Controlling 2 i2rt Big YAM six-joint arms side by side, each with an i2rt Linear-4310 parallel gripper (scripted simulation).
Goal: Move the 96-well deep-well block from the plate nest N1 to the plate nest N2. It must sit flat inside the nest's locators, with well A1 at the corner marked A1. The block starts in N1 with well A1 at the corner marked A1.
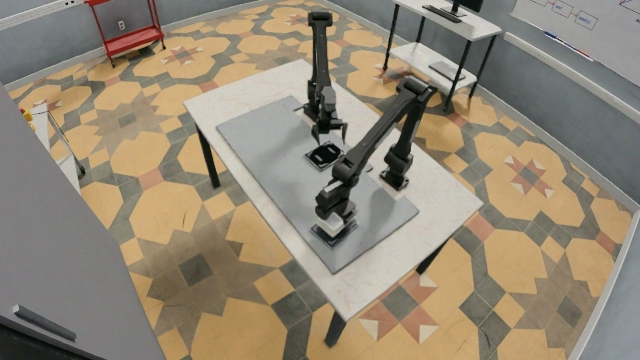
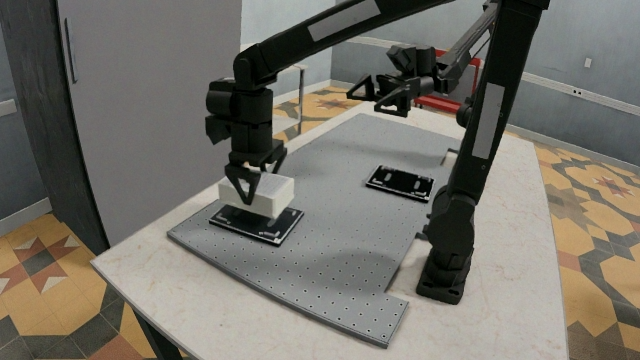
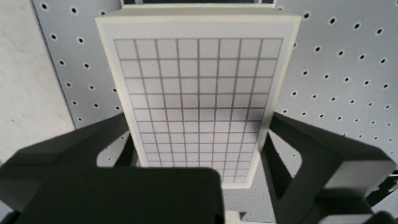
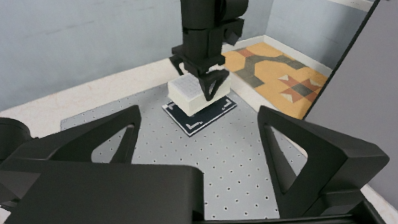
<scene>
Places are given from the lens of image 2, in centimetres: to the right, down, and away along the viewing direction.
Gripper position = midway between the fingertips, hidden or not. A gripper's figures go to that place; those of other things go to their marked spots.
my left gripper (image 2: 258, 194): -12, 3, 67
my right gripper (image 2: 359, 101): 8, -16, 70
</scene>
